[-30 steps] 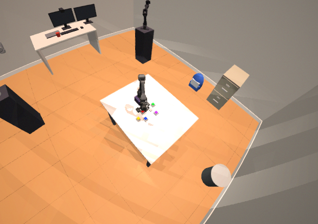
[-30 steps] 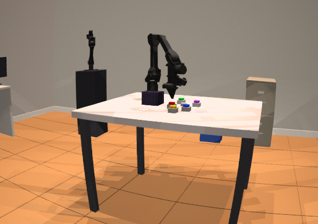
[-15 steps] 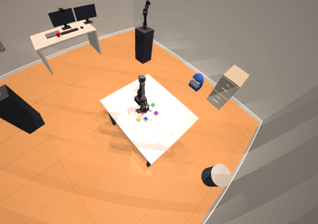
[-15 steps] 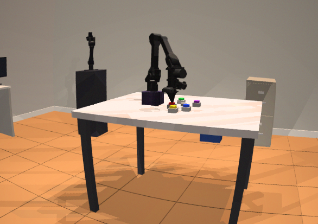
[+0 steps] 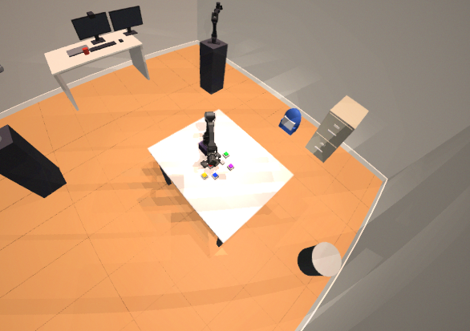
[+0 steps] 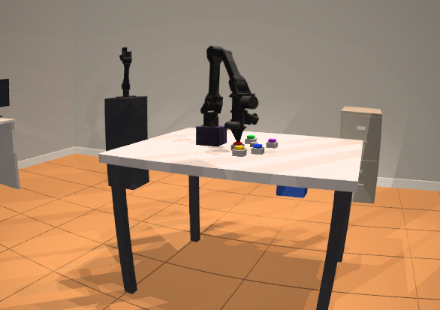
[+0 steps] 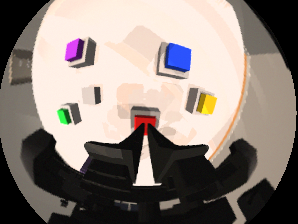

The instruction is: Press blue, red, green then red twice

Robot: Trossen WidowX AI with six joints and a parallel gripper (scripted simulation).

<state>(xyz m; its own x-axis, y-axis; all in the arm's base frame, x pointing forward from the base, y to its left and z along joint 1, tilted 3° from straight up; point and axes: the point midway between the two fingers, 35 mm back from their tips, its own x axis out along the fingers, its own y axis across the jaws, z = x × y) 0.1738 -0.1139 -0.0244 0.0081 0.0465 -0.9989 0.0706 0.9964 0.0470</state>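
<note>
Now: the red button 1 cm below my gripper tip. Round my gripper tip: blue button 10 cm ahead, 4 cm to the right; then purple button 13 cm ahead, 12 cm to the left; then yellow button 4 cm ahead, 11 cm to the right.
</note>
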